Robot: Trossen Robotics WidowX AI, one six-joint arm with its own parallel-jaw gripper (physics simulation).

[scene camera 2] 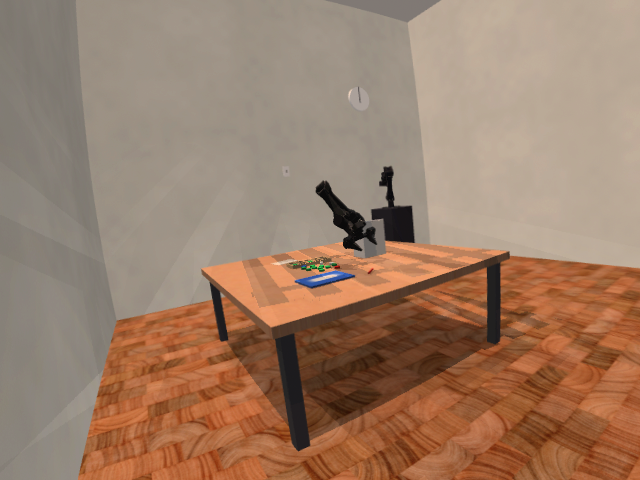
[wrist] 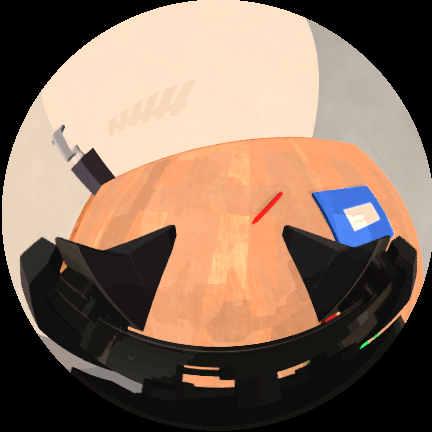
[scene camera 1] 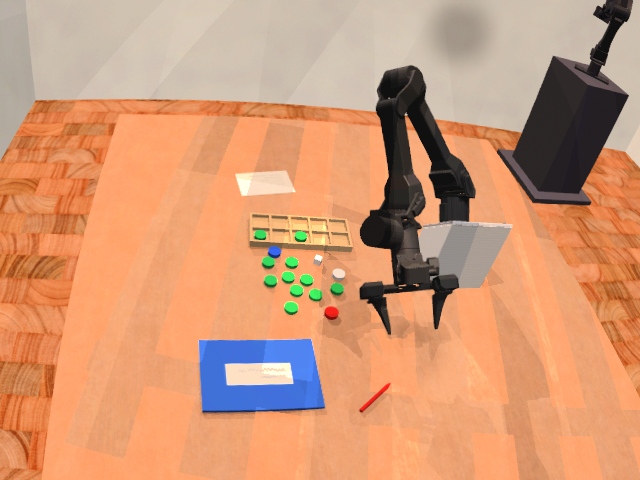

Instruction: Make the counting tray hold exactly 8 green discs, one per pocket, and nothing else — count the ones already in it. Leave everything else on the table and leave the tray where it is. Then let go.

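Observation:
The wooden counting tray [scene camera 1: 299, 248] has two rows of pockets in scene camera 1. One green disc [scene camera 1: 260, 235] lies in the front-row pocket at its left end, and another green disc [scene camera 1: 300, 236] lies in the middle front pocket. The other pockets look empty. Several loose green discs lie in front of the tray, among them a near one [scene camera 1: 291, 307] and a right-hand one [scene camera 1: 337, 288]. My gripper [scene camera 1: 412, 330] [wrist: 230, 230] is open and empty, above the table to the right of the discs. Most discs are hidden in the wrist view.
A blue disc [scene camera 1: 274, 251], white cube [scene camera 1: 317, 259], pale disc [scene camera 1: 338, 274] and red disc [scene camera 1: 331, 312] lie near the green ones. A blue folder [scene camera 1: 211, 377] [wrist: 340, 220] and red pen [scene camera 1: 375, 397] [wrist: 267, 208] lie in front. A grey-white panel [scene camera 1: 465, 253] stands beside the arm.

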